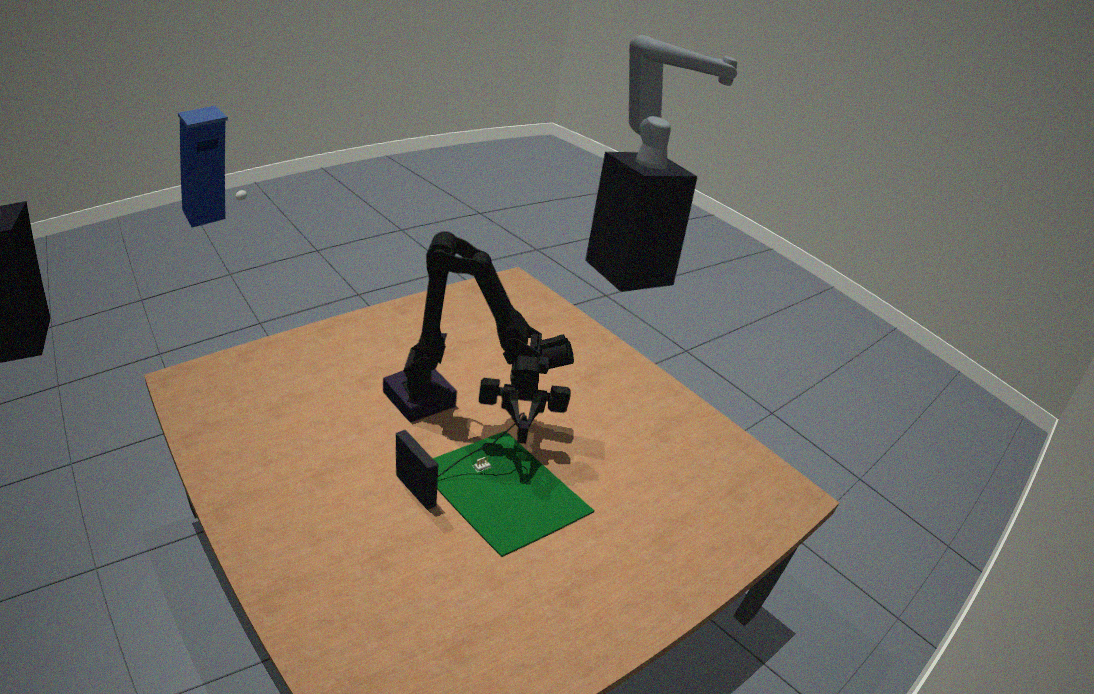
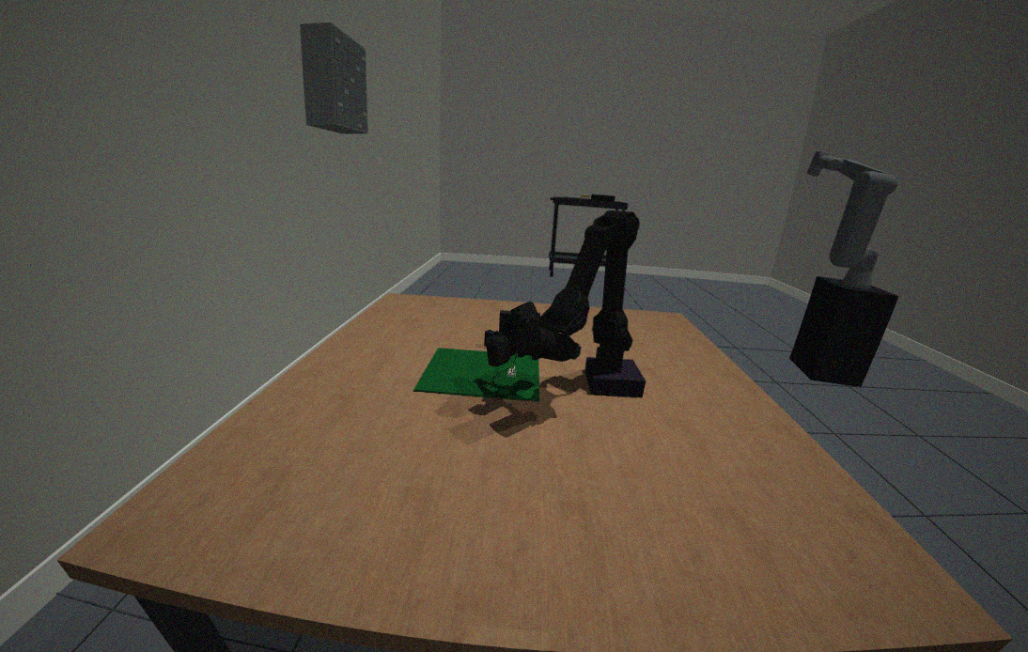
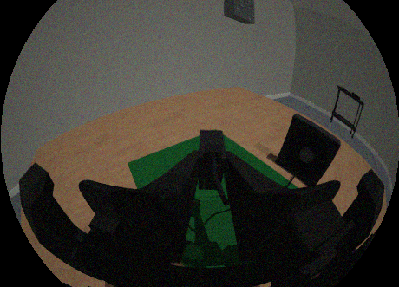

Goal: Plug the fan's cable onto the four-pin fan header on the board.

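The white four-pin header lies 130 mm below my gripper tip, 60 mm to the right of it and 40 mm behind it. Round my gripper tip: green board (140 mm below, 50 mm to the right, 40 mm ahead); black square fan (220 mm to the right, 70 mm below, 10 mm behind); dark plug (10 mm below).
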